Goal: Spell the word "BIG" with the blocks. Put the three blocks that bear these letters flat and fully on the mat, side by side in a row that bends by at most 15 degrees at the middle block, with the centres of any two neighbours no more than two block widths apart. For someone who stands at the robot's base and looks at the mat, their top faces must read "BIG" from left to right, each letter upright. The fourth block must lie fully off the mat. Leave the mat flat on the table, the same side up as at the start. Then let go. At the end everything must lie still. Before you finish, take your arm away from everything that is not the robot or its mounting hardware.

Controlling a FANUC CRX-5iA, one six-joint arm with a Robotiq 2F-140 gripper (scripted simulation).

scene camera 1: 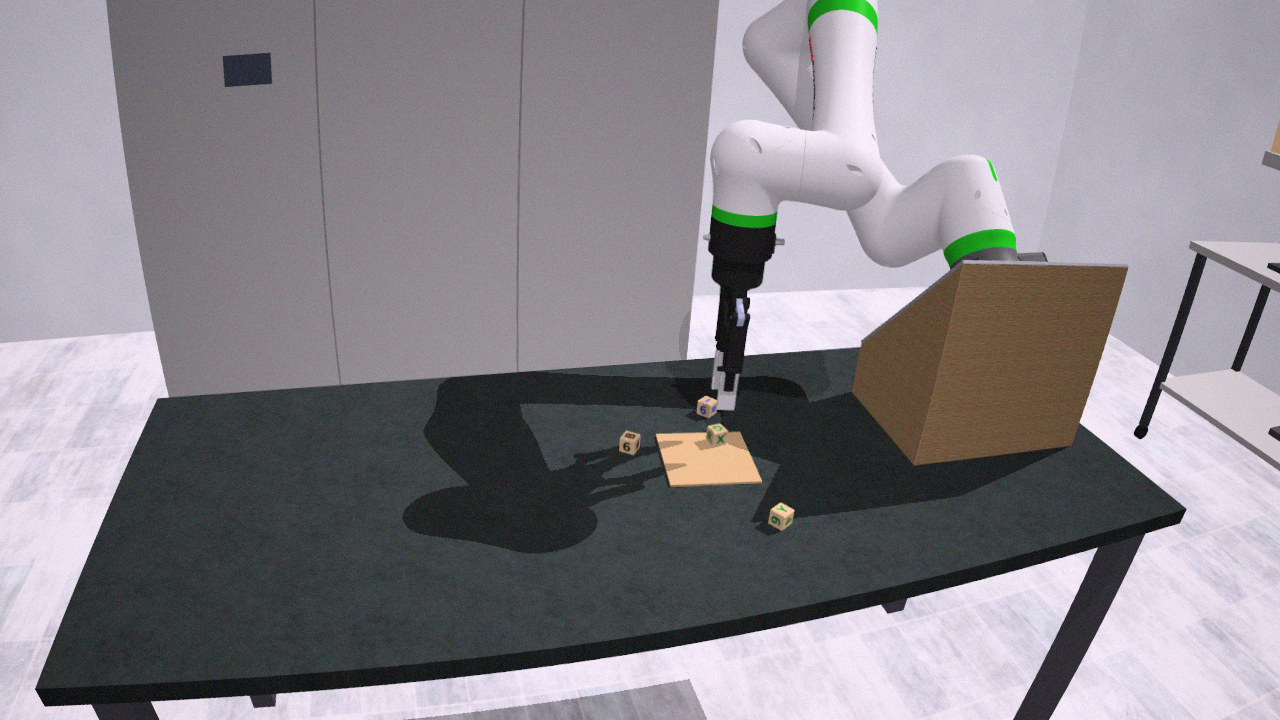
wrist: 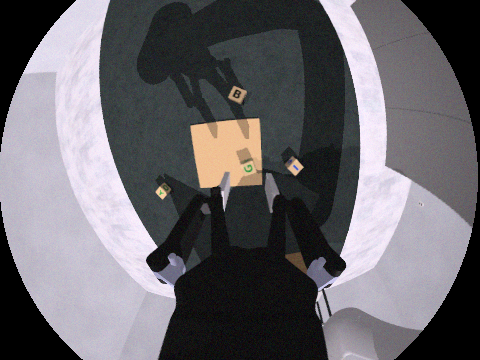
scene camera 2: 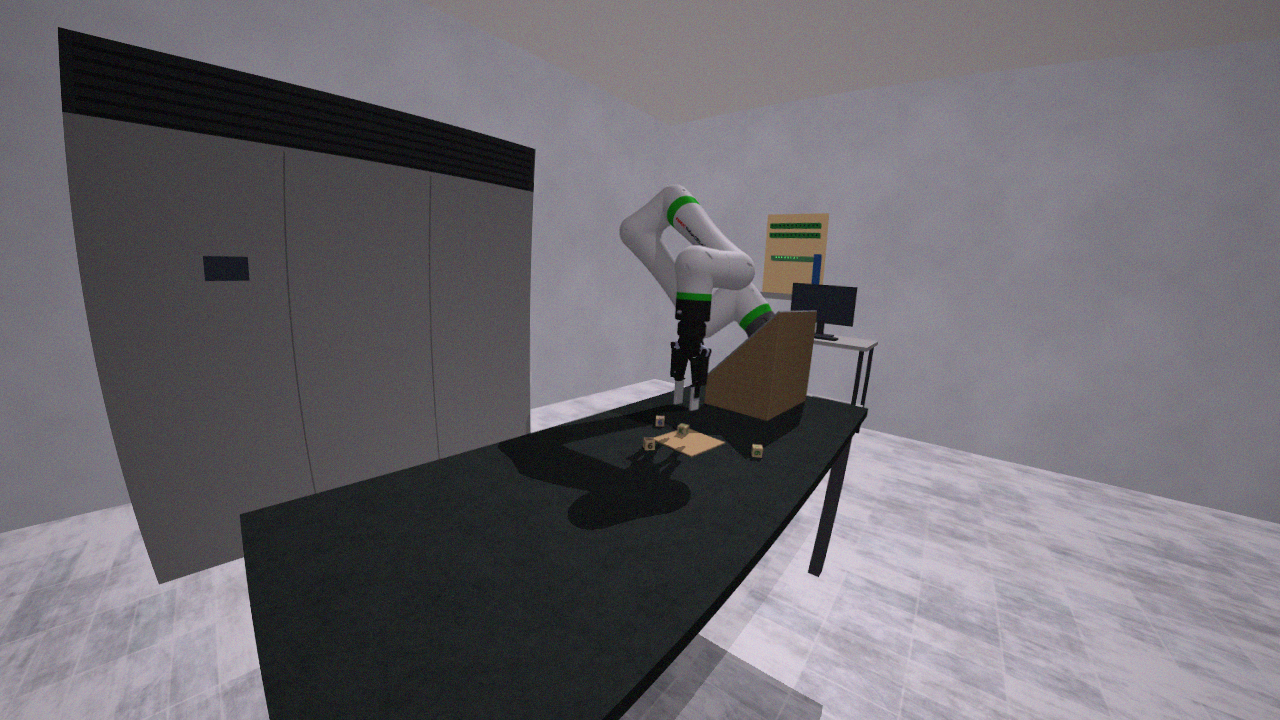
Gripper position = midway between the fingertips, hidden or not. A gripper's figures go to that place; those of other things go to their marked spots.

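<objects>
Tan mat (scene camera 1: 689,459), 1.26 m from the lens. My gripper (scene camera 1: 722,398), 1.27 m from the lens.
</objects>
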